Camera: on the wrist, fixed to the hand. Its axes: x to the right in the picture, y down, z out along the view.
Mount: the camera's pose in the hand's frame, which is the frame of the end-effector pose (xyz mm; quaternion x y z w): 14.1 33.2 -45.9 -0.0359 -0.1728 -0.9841 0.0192
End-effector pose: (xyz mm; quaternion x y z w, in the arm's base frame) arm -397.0 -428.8 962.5 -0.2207 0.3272 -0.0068 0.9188
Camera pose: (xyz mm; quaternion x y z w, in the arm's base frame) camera -418.0 -419.5 908.9 -0.3604 -0.3694 -0.8544 0.0596
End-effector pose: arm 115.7 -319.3 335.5 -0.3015 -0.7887 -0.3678 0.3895
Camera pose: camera 151.8 -335.9 378.3 -0.6929 0.3660 0.3666 0.5016
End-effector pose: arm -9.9 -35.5 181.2 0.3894 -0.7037 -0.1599 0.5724
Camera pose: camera 20.1 -14.2 226.5 -0.6518 -0.2765 0.6589 0.2540
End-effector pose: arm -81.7 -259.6 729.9 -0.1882 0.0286 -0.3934 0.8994
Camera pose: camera -58.0 -263.7 676.7 0.1320 0.3260 0.8592 0.3717
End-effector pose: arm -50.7 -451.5 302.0 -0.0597 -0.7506 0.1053 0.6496
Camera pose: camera -9.0 -412.4 313.9 -0.7324 0.1892 0.6539 0.0157
